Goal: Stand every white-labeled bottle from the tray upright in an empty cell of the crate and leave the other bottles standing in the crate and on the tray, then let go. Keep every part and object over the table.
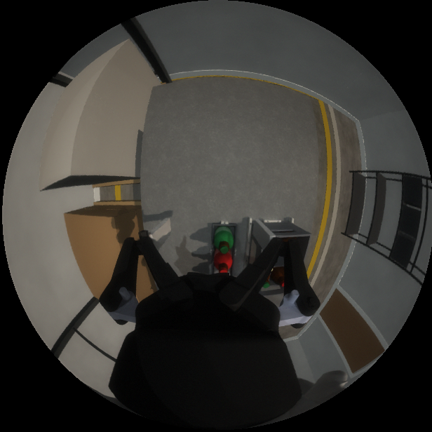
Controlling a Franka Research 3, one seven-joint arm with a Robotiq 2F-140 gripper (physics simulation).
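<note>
My gripper (211, 226) is wide open, with nothing between its fingers. The narrow grey tray (214, 246) shows between and beyond the fingertips, right of the middle. A green bottle (223, 237) stands at its far end, and a red bottle (223, 260) stands nearer, partly hidden by the gripper body. The grey crate (299, 230) is at the right, partly covered by the right finger. A dark reddish-brown bottle (278, 276) and small green and red bottle tops show in its near part. I cannot make out a white label on any bottle. The rest of the tray is hidden.
A brown cardboard box (97, 240) stands at the left, with a large beige block (107, 115) beyond it. A black rack (358, 200) is far off at the right. Yellow and white lines run along the floor between the crate and the rack.
</note>
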